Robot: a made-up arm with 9 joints.
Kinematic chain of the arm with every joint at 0, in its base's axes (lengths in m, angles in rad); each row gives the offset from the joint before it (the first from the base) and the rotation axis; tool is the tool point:
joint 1: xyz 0 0 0.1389 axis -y
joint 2: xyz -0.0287 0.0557 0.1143 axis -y
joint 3: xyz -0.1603 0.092 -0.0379 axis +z
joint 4: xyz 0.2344 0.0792 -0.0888 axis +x
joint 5: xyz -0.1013 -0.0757 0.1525 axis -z
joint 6: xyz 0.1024 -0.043 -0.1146 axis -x
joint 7: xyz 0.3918 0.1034 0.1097 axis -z
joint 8: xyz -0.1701 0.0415 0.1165 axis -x
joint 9: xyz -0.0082 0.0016 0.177 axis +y
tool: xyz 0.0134 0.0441 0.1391
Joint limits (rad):
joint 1: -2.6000..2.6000
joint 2: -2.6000..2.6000
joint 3: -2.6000..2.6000
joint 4: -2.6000..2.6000
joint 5: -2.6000..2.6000
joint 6: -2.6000..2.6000
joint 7: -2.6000..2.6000
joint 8: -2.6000..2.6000
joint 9: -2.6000..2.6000
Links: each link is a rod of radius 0.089 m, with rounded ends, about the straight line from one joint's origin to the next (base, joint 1, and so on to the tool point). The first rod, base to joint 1, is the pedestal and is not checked.
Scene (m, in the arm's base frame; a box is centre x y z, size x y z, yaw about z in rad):
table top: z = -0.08
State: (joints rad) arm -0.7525 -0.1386 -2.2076 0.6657 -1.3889 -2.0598 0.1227 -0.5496 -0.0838
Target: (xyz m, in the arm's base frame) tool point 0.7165 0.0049 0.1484
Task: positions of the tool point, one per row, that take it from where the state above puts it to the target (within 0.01 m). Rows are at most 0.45 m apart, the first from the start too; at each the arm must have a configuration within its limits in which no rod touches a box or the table.
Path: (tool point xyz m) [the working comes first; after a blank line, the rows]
Joints at the target: -0.7922 0.2232 -1.1415 0.4939 -2.1133 -2.0267 0.7962 0.1830 0.0234
Straight joint move there: clear.

1: -0.0615 -0.6370 0.2719
2: 0.2369 -0.5729 0.1630
3: 0.5300 -0.3546 0.1109
4: 0.7165 0.0049 0.1483

